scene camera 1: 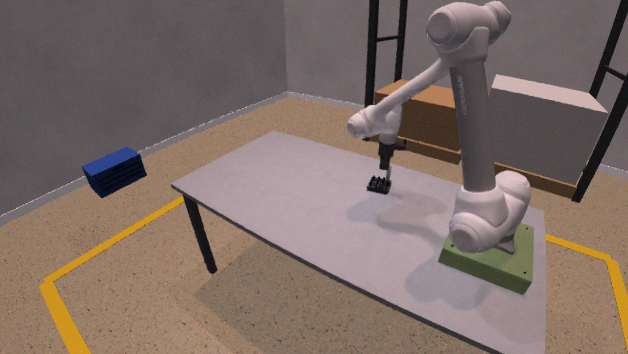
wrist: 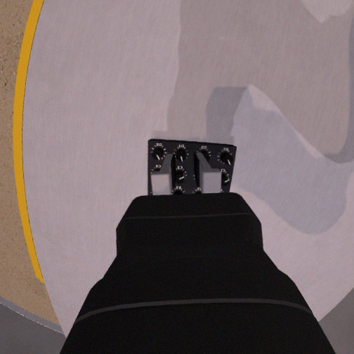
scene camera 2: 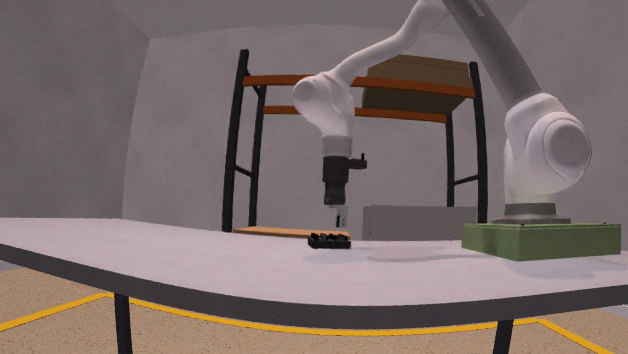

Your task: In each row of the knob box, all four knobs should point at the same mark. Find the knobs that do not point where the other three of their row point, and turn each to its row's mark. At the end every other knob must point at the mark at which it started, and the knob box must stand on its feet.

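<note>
The black knob box stands upright on the table. In the wrist view its far row shows four knobs: the leftmost knob points down and right, the second knob points nearly down, the third is partly covered by a finger, and the rightmost knob points down and right. Between the fingers a knob of the second row shows, its pointer towards the right. Other knobs are hidden by fingers and gripper body. My gripper is partly open and empty, a little above the box.
The box stands on the grey table. The arm's green base block is at the table's right end. Behind the table stands a rack beside a large grey box.
</note>
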